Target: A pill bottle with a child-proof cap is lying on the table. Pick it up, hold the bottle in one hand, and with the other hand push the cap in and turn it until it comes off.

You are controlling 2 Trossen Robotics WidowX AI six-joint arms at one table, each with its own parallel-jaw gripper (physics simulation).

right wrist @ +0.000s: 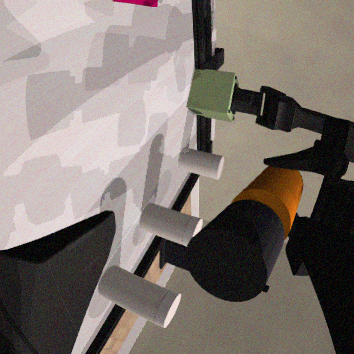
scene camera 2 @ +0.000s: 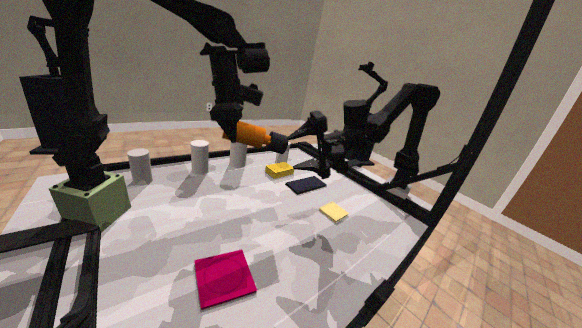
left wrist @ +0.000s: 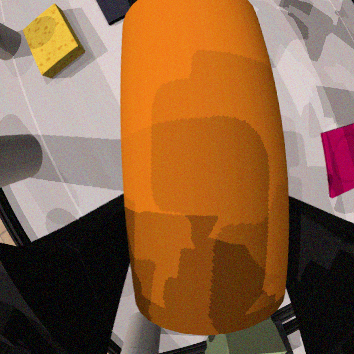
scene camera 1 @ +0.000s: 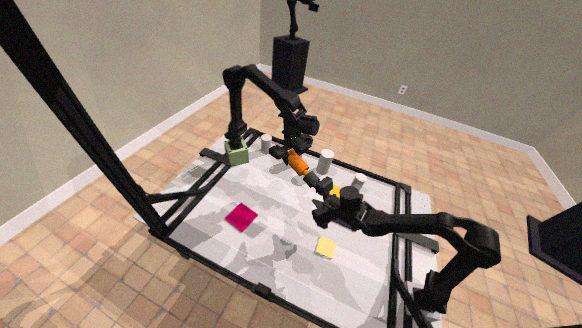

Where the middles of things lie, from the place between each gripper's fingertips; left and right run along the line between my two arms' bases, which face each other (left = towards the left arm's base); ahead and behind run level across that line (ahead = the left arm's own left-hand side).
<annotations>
The dark cap (right wrist: 231,257) lies 4 cm ahead of my right hand, 3 cm to the left of it and 2 cm above it. The rest, counted from my right hand: orange pill bottle (left wrist: 205,188): 10 cm to the left, 5 cm ahead, 4 cm above.
My left hand is 40 mm to the left of the orange pill bottle and 20 mm below it. The rest, counted from my left hand: dark cap: 10 mm behind, 110 mm to the right.
</annotations>
